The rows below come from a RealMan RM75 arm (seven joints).
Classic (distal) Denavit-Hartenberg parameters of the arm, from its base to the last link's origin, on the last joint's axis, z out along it. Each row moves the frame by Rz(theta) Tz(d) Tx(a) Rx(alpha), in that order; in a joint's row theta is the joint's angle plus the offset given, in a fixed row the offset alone. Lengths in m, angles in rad.
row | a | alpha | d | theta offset
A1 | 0 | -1.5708 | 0.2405 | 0
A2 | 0 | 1.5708 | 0 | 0
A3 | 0 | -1.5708 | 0.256 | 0
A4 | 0 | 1.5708 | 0 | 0
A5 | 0 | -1.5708 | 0.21 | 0
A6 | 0 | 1.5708 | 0 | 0
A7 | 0 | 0 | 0.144 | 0
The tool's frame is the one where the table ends.
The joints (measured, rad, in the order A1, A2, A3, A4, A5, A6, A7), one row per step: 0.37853 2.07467 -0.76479 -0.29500 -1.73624 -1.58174 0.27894; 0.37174 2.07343 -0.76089 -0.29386 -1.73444 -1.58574 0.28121; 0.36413 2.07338 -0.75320 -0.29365 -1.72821 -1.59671 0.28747; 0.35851 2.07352 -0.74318 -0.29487 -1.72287 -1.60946 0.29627; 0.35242 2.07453 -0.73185 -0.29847 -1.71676 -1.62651 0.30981; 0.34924 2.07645 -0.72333 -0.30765 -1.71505 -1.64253 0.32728; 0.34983 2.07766 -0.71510 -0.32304 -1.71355 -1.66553 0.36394
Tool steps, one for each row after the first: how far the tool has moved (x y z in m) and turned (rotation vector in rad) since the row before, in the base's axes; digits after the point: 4 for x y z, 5 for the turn. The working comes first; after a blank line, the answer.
Tool pose at each row, in the base's axes (x y z in m, rotation vector in rad; the steps are taken from these numbers as rounded here): 0.2968 0.2566 -0.0449 -2.49658 -0.26017 0.73442; 0.2985 0.2547 -0.0438 -2.49178 -0.24752 0.73700; 0.2992 0.2529 -0.0419 -2.47944 -0.22986 0.75136; 0.2993 0.2518 -0.0396 -2.46598 -0.21356 0.76857; 0.2988 0.2507 -0.0368 -2.45078 -0.19504 0.79235; 0.2974 0.2504 -0.0343 -2.44274 -0.18354 0.81431; 0.2945 0.2515 -0.0303 -2.43977 -0.16504 0.84965

0.0017 -0.0019 0.0011 0.00212 0.00556 -0.00894; 0.0007 -0.0018 0.0019 0.00500 0.01644 -0.01054; 0.0001 -0.0011 0.0023 0.00522 0.01841 -0.00898; -0.0005 -0.0011 0.0028 0.00436 0.02375 -0.00899; -0.0014 -0.0003 0.0025 -0.00083 0.01914 -0.00327; -0.0029 0.0011 0.0040 -0.01086 0.02794 -0.00326
